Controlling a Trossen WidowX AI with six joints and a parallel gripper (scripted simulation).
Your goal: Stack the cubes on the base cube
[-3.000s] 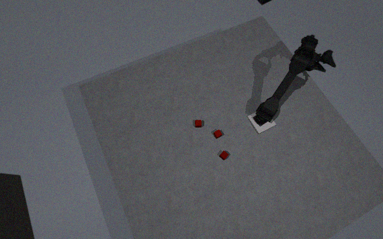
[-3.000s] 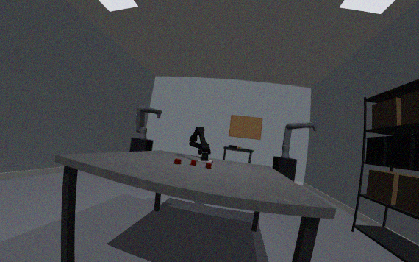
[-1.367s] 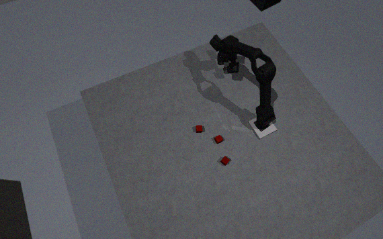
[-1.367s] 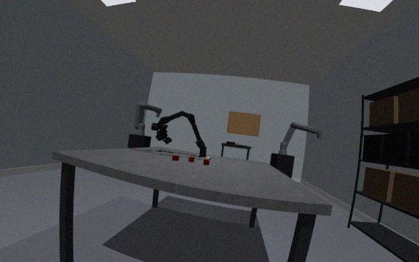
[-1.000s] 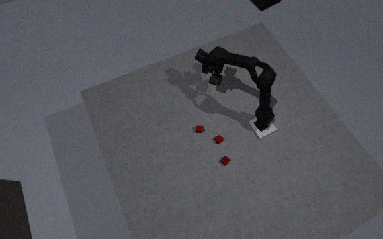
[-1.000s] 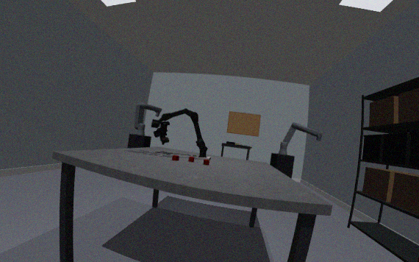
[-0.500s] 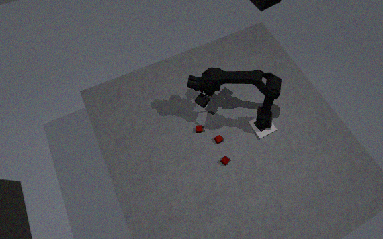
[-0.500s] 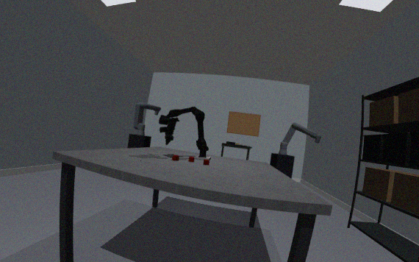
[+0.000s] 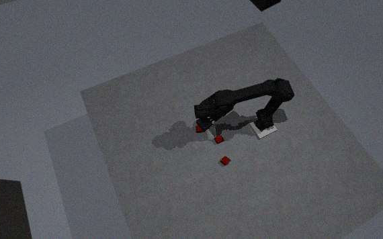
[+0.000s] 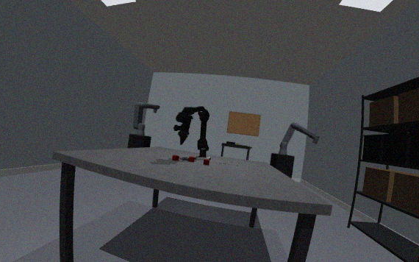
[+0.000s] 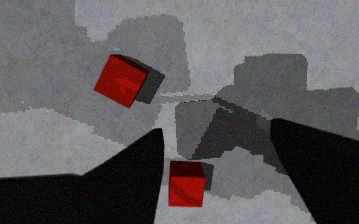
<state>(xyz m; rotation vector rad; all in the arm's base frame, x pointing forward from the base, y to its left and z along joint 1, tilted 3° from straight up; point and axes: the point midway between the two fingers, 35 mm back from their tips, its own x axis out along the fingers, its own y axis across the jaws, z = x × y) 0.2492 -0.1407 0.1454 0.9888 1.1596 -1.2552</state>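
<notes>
Now: the red cube 10 mm ahead of my gripper tip, 90 mm to the left of it and 100 mm below it.
</notes>
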